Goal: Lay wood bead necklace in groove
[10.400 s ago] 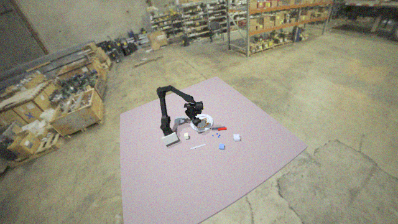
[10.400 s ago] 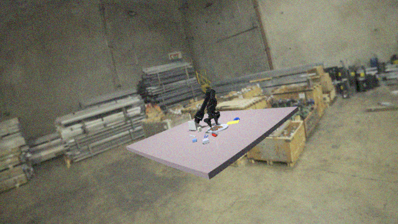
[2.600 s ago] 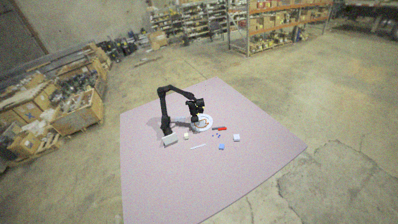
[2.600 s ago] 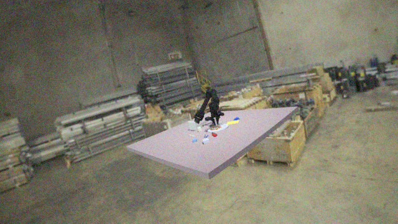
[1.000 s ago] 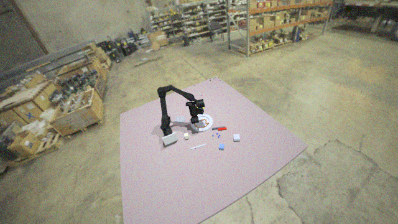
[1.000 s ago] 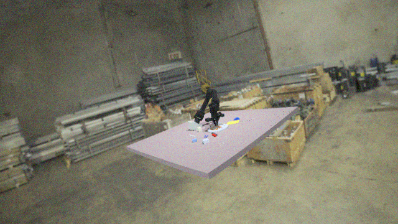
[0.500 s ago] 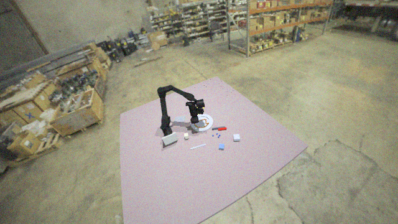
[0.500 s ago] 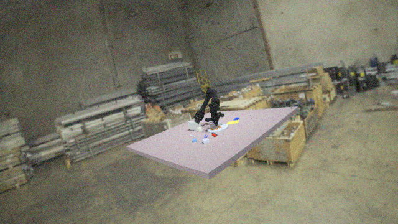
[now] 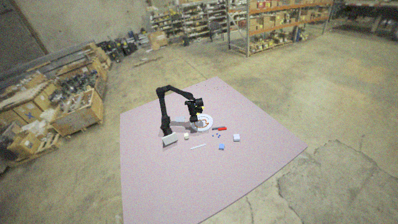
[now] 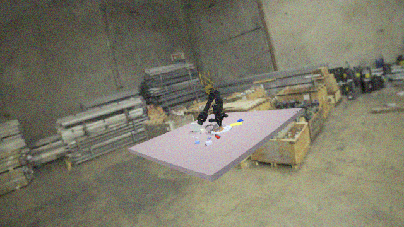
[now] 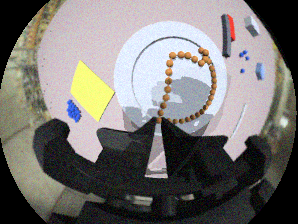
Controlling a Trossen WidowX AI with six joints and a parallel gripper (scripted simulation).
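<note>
Now: gripper tip 7 cm short of the yellow sheet, 14 cm to the right of it and 2 cm above it. From my gripper tip the other things lie so: cream cube (12 cm behind, 13 cm to the right); then red-handled tool (17 cm ahead, 18 cm to the right, 2 cm below); then grey plate (12 cm behind, 10 cm to the left, 2 cm below).
</note>
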